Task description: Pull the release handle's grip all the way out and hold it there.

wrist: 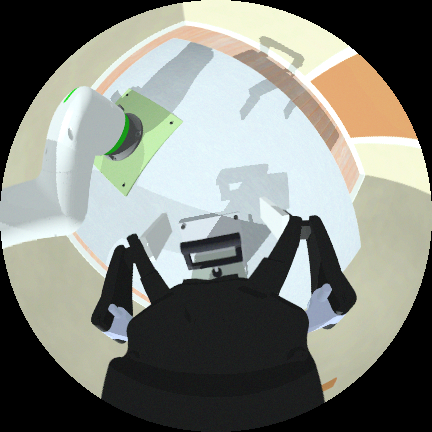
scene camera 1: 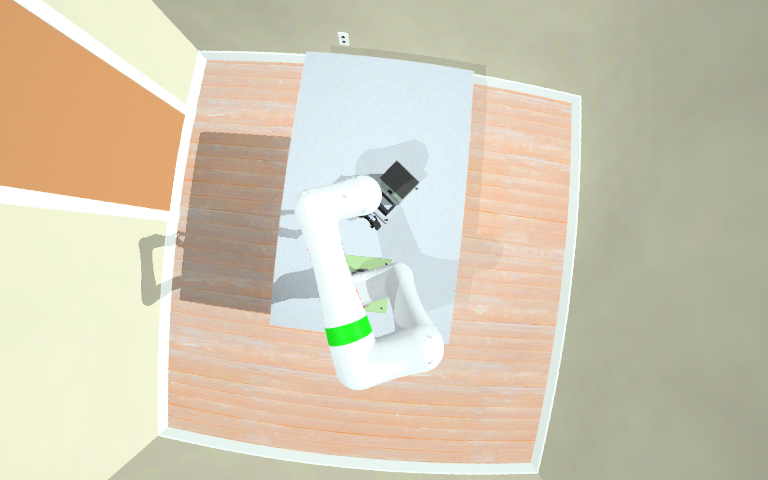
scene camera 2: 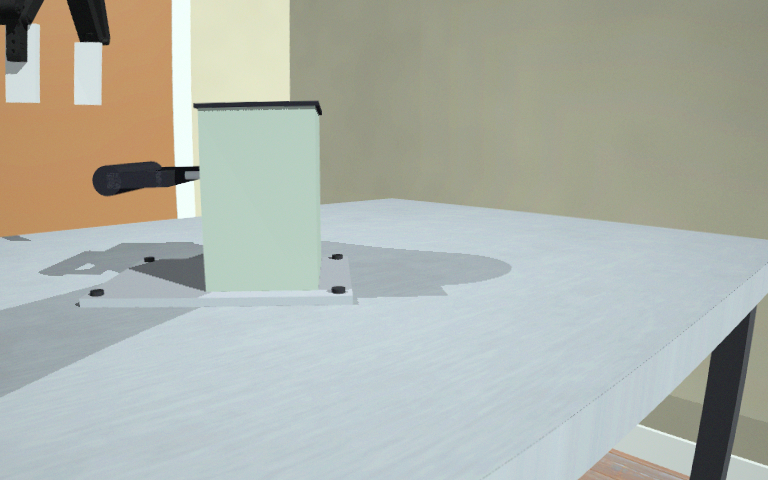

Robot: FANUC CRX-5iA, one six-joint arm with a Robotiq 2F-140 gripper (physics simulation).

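Observation:
The release handle's dark grip (scene camera 2: 127,177) (wrist: 210,243) sticks out sideways from the pale green housing (scene camera 1: 399,180) (scene camera 2: 258,198), which has a black top. How far the grip is drawn out is hard to tell. The housing stands on a light bolted plate (scene camera 2: 141,301) (wrist: 210,226). My gripper (scene camera 2: 54,70) (wrist: 213,214) is open and empty, its two pale finger pads wide apart. In scene camera 2 it hangs above and to the left of the grip, touching nothing. In the wrist view the grip shows below the line between the pads. The arm partly hides the gripper in scene camera 1.
The housing's plate is fixed to the light grey table (scene camera 1: 385,101) (scene camera 2: 453,339) with black bolts. The arm's green base plate (scene camera 1: 368,262) (wrist: 155,125) and the white arm (scene camera 1: 334,266) (wrist: 70,160) stand on the same table. A wall runs behind the table.

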